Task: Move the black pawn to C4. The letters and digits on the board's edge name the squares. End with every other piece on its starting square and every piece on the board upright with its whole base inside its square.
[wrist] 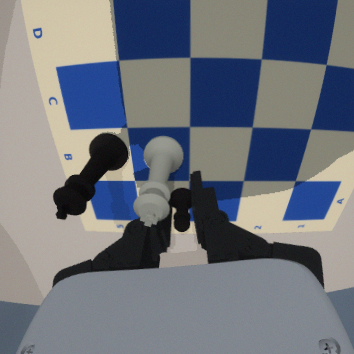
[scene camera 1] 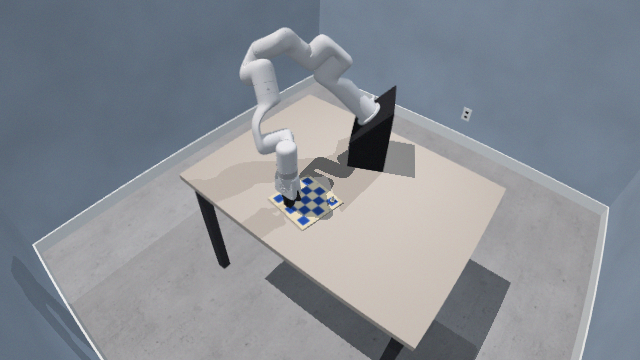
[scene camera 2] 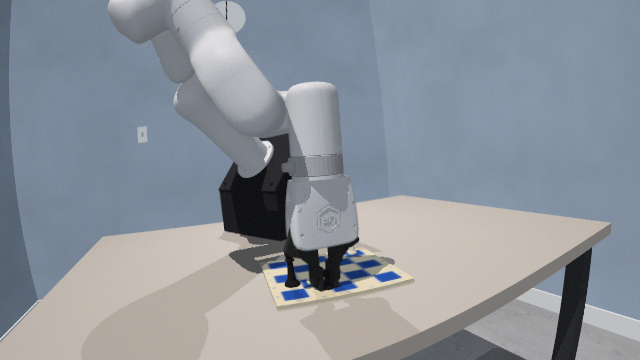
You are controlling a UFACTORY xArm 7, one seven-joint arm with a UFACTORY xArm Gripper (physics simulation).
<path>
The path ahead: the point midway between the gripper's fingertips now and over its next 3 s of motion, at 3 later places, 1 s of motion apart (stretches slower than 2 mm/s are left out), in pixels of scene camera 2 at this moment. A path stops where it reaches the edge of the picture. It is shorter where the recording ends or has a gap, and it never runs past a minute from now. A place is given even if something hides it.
My gripper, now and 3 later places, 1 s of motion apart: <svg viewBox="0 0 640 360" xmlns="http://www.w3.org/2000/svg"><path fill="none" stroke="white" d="M325 286L320 211L306 226L309 271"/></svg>
</path>
